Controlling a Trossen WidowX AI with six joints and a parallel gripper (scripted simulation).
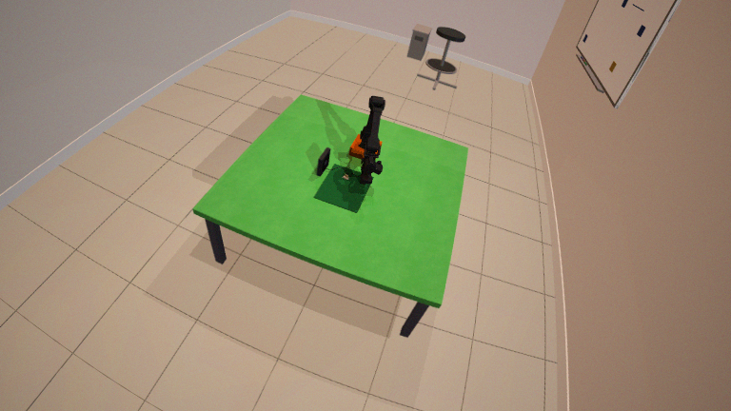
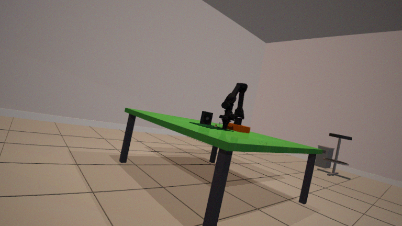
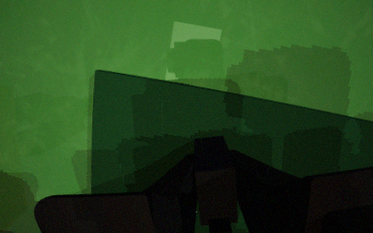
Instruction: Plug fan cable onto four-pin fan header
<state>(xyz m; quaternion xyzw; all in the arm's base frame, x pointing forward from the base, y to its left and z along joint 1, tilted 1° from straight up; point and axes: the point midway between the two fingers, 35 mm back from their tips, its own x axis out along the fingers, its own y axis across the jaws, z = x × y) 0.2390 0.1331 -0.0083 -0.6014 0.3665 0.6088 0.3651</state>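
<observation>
The pale fan header lies 30 mm ahead of my gripper tip, 100 mm to the right of it and 20 mm below it. Round my gripper tip: black fan: 50 mm ahead, 240 mm to the right, 40 mm above; dark fan plug: 10 mm to the right, 10 mm above; dark green board: 90 mm ahead, 70 mm to the right, 30 mm below.
</observation>
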